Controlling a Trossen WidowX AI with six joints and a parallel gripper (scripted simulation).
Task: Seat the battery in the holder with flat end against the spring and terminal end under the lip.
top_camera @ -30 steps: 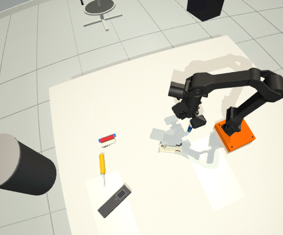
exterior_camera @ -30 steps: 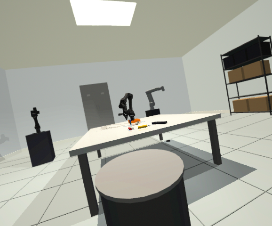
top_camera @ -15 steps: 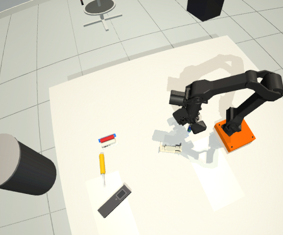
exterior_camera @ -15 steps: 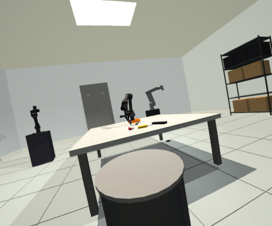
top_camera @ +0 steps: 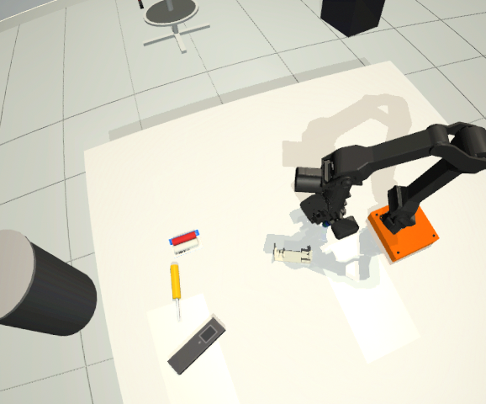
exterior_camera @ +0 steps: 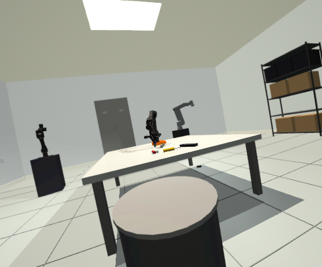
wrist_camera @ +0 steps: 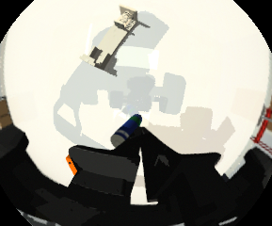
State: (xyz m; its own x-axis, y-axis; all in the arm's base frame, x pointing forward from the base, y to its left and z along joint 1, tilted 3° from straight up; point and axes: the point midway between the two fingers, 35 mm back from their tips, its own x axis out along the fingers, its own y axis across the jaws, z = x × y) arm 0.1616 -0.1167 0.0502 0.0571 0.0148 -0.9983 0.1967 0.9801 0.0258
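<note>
Right now the battery is 1 cm to the left of my gripper tip and 1 cm below it. Also, from my gripper tip: dark remote-like slab 47 cm ahead, 10 cm to the left, 3 cm below; yellow screwdriver 46 cm ahead, 4 cm to the right, 3 cm below.
</note>
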